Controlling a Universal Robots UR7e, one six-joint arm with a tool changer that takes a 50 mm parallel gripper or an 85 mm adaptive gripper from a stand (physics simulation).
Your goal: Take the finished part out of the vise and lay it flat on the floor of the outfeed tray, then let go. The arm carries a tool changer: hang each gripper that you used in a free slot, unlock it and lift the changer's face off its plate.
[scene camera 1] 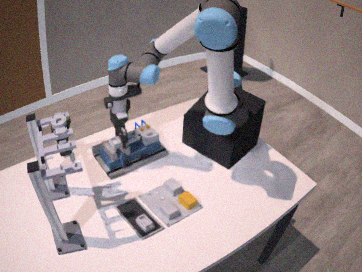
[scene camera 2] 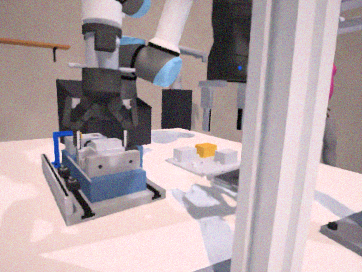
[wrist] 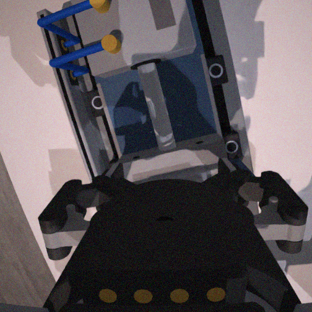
Note:
I see a tool stand [scene camera 2: 290,64] and a grey plate [scene camera 1: 152,201].
The tool stand also shows in scene camera 1 [scene camera 1: 49,184].

